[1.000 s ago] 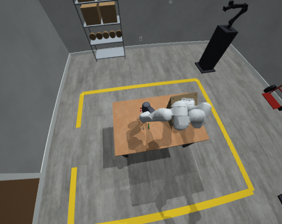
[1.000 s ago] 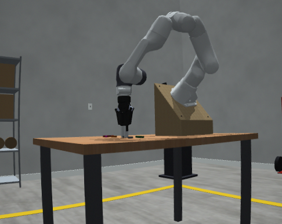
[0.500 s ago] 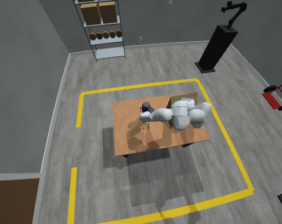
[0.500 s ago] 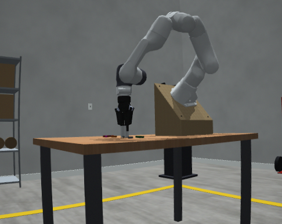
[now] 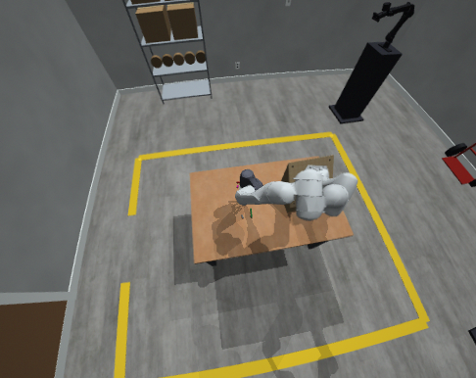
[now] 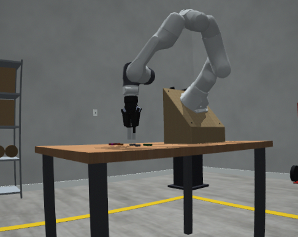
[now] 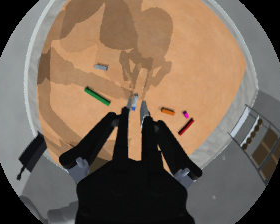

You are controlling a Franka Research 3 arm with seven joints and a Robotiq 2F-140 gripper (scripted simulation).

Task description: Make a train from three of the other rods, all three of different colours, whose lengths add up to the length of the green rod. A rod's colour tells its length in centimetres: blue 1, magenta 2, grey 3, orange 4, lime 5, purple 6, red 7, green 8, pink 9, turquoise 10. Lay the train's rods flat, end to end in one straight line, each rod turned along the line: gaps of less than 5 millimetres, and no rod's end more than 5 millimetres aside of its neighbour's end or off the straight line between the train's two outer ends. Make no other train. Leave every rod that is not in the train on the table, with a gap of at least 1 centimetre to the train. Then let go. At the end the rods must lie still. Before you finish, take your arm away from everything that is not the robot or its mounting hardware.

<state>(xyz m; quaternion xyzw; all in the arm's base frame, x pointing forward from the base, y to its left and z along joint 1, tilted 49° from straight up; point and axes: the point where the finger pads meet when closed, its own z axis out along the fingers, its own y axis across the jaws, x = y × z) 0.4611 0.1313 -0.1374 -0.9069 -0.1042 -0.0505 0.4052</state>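
Right now the orange rod is 10 mm ahead of my hand, 90 mm to the right of it and 60 mm below it. Also, from my hand: green rod 30 mm behind, 100 mm to the left, 60 mm below; then magenta rod 20 mm ahead, 160 mm to the right, 60 mm below; then small blue rod 20 mm behind, 60 mm below.
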